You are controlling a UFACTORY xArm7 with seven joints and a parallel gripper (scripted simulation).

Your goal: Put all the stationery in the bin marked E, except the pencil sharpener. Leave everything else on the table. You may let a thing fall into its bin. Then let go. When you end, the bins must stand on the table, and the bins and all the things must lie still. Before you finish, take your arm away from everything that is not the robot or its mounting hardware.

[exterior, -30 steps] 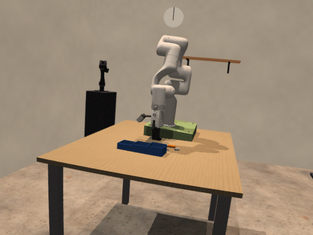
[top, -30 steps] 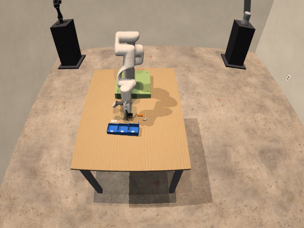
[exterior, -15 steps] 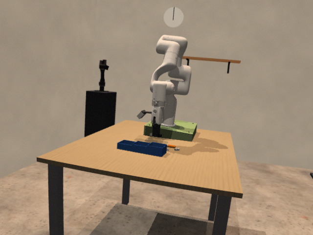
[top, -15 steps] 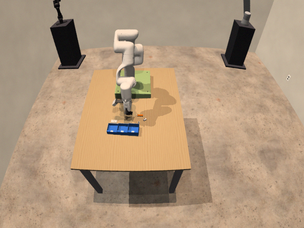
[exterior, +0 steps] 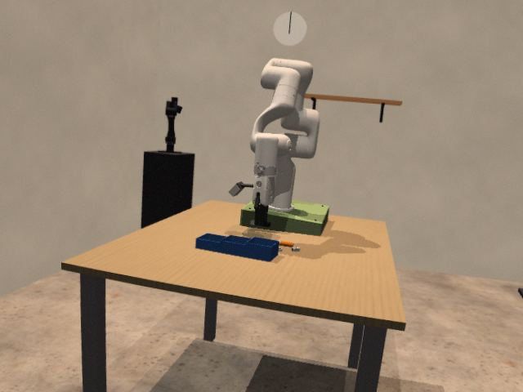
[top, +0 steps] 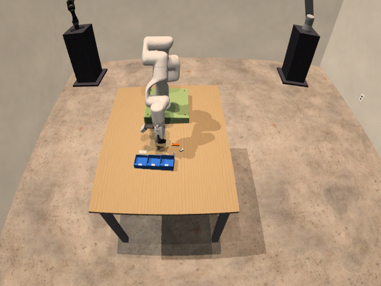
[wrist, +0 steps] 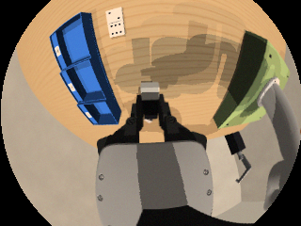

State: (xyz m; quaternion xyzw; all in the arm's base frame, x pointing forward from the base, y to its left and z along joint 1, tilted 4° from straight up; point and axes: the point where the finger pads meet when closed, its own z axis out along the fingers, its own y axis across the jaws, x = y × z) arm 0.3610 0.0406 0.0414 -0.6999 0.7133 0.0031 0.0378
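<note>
My hand is 13 cm short of the blue bin tray, 3 cm to the left of it and 7 cm above it. Round my hand: black item (1 cm to the right, 2 cm below); orange stick (3 cm behind, 9 cm to the left, 8 cm below); white flat piece (5 cm ahead, 12 cm to the right, 8 cm below).
</note>
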